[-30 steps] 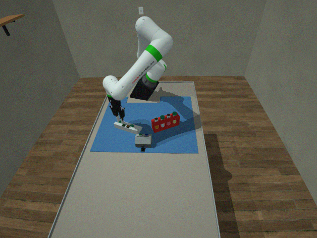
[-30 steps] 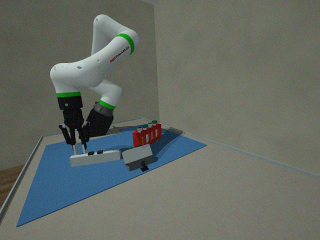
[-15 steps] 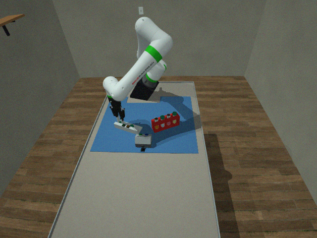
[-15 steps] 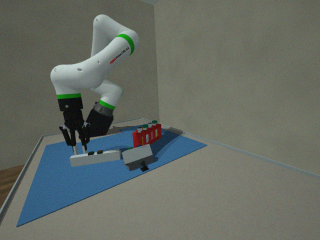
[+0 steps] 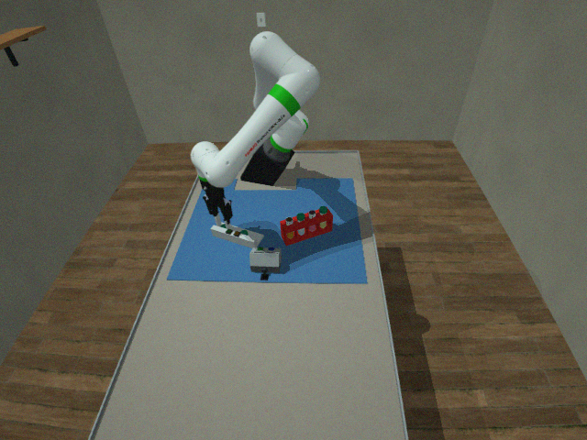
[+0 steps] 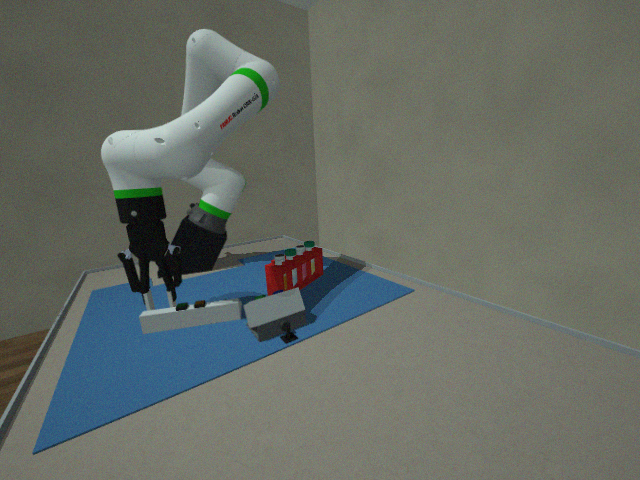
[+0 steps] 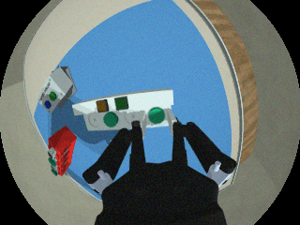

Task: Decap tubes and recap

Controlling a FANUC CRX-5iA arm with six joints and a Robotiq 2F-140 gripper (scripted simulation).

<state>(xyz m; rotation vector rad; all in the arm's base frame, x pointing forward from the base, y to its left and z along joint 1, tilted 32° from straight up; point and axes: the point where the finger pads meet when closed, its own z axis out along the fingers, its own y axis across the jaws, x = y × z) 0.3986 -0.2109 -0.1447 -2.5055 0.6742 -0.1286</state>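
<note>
My hand is 19 cm short of the blue key, 22 cm to the right of it and 2 cm below it. Also, from my hand: grey key desk (21 cm ahead, 19 cm to the left, 1 cm above); green key (19 cm ahead, 17 cm to the left, 2 cm above).
</note>
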